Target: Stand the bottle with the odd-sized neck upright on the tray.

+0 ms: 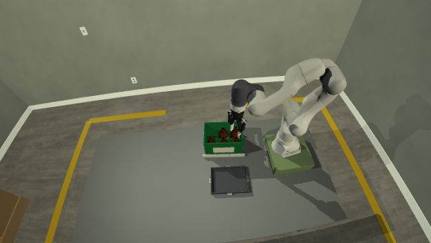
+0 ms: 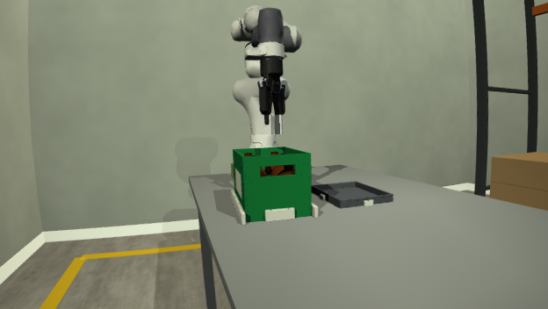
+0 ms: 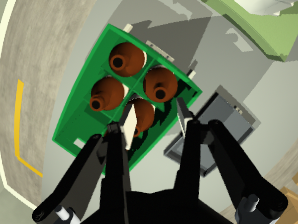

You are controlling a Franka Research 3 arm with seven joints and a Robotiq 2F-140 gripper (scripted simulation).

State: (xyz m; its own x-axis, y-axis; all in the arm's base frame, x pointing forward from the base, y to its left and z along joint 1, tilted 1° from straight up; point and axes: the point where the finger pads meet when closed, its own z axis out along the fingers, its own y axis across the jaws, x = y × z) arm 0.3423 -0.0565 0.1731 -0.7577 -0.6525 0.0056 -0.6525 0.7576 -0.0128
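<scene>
The green crate lies 80 mm ahead of my hand, 50 mm to the right of it and 170 mm below it. Also, from my hand: dark grey tray: 70 mm ahead, 250 mm to the left, 240 mm below.
</scene>
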